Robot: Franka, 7 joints.
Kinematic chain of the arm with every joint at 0, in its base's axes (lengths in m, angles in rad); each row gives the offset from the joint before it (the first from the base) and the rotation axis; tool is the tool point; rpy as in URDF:
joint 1: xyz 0 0 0.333 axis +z
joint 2: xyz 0 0 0 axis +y
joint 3: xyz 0 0 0.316 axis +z
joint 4: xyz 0.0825 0 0 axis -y
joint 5: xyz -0.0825 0 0.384 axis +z
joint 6: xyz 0 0 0 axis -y
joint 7: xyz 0.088 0 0 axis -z
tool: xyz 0 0 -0.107 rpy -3.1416 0 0
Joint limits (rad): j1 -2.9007..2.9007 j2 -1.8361..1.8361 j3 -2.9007..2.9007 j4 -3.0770..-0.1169 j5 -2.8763..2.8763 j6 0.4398..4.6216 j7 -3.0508..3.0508
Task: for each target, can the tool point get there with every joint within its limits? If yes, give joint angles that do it. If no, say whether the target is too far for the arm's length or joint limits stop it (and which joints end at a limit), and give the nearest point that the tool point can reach.
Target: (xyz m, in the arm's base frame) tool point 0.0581 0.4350 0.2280
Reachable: yes | joints -0.1022 -1.4867 1.5882 -2.5590 -1.2645 3.2651 -1.2939
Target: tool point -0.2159 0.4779 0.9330
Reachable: yes | joints 0.4790 0.1361 1.7150 -1.1450 1.9276 2.6298 -1.0335
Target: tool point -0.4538 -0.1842 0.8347
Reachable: yes | joints -0.9539 -0.7857 -0.8528 -1.4391 -1.3347 1.5460 -1.6688
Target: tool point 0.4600 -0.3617 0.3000
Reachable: yes | joints 1.5997 -0.4548 -2.2567 -2.2547 -0.1491 3.1261 1.0981
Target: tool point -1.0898 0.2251 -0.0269
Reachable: no: too far | nearest point -0.7994 0.1651 0.0690 | short by 0.312 m
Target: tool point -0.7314 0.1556 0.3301
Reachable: yes | joints 0.0947 -1.5199 1.1232 -0.5582 -1.2740 3.9773 0.1373
